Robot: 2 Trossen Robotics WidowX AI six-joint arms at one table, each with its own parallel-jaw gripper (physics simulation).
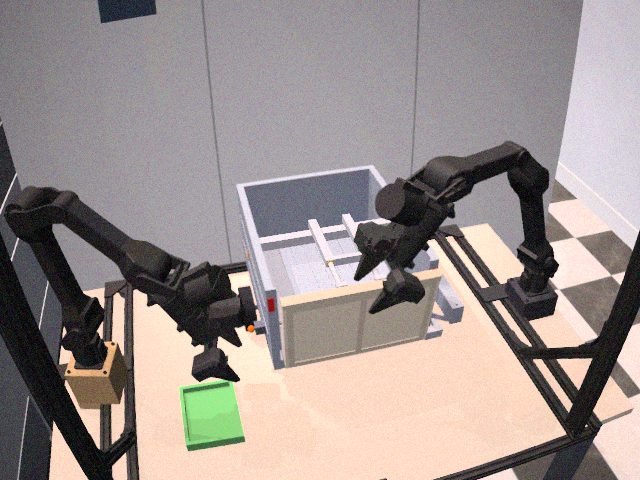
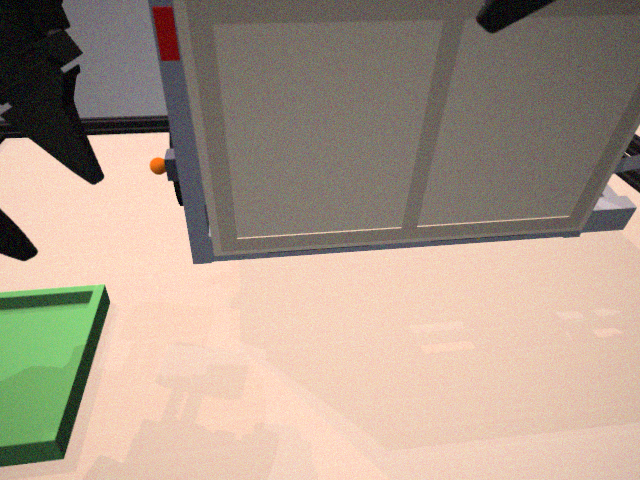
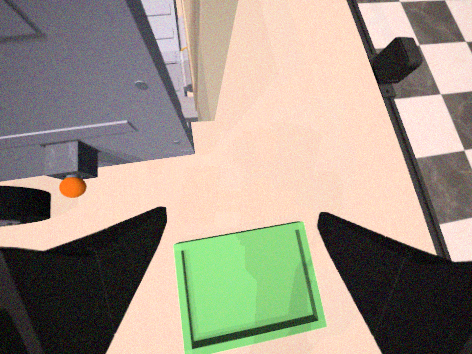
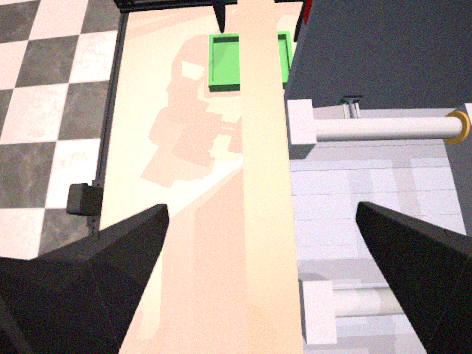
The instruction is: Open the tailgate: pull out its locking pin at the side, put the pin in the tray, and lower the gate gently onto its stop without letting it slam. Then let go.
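Seen in the pictures: left gripper, fingertip midpoint: (image 1: 239, 363) (image 2: 69, 215) (image 3: 243, 216); right gripper, fingertip midpoint: (image 1: 362, 296) (image 2: 450, 6) (image 4: 261, 211); left arm's base, link origin: (image 1: 91, 358); right arm's base, link origin: (image 1: 533, 286).
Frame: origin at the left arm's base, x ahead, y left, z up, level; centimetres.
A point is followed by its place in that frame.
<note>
The tan tailgate (image 1: 325, 335) @(x 48.4, y -2.1, z 7.0 cm) (image 2: 320, 134) @(x 48.3, y -2.4, z 8.5 cm) (image 4: 270, 260) @(x 57.1, y -1.3, z 17.8 cm) stands upright, closing the end of the grey truck bed. The locking pin's orange ball (image 1: 250, 328) @(x 33.7, y 6.7, z 1.3 cm) (image 2: 157, 165) @(x 33.9, y 6.4, z 1.2 cm) (image 3: 73, 187) @(x 33.7, y 6.6, z 1.4 cm) sticks out from a small block low on the bed's side; its shaft is hidden. The green tray (image 1: 214, 444) @(x 26.0, y -14.5, z -9.8 cm) (image 2: 31, 453) @(x 30.2, y -13.6, z -9.8 cm) (image 3: 240, 235) @(x 30.1, y -5.6, z -8.7 cm) (image 4: 223, 88) @(x 31.4, y -10.6, z -9.7 cm) is empty on the table. My left gripper (image 1: 239, 362) @(x 32.1, y -4.8, z 3.2 cm) (image 2: 62, 219) @(x 32.1, y -4.8, z 3.2 cm) (image 3: 243, 216) @(x 32.1, y -4.8, z 3.2 cm) is open and empty, above the table near the tray, apart from the pin. My right gripper (image 1: 363, 295) @(x 55.2, y -1.7, z 15.8 cm) (image 4: 261, 211) @(x 55.2, y -1.7, z 15.8 cm) is open, its fingers on either side of the gate's top edge, not gripping it.
The grey truck bed (image 1: 256, 242) @(x 36.1, y 14.4, z 17.1 cm) (image 3: 75, 80) @(x 37.5, y 2.9, z 7.3 cm) stands at the middle back, with white bars (image 1: 320, 240) @(x 48.6, y 12.8, z 17.9 cm) (image 4: 385, 128) @(x 50.9, y 2.9, z 17.6 cm) inside. A black wheel (image 3: 22, 205) @(x 32.5, y 15.6, z -4.6 cm) is beside the pin. Dark rails (image 1: 129, 361) @(x 5.1, y 7.1, z -8.5 cm) run along the table's sides. The wooden block (image 1: 98, 390) @(x 1.4, y -5.0, z -4.5 cm) carries the left arm.
</note>
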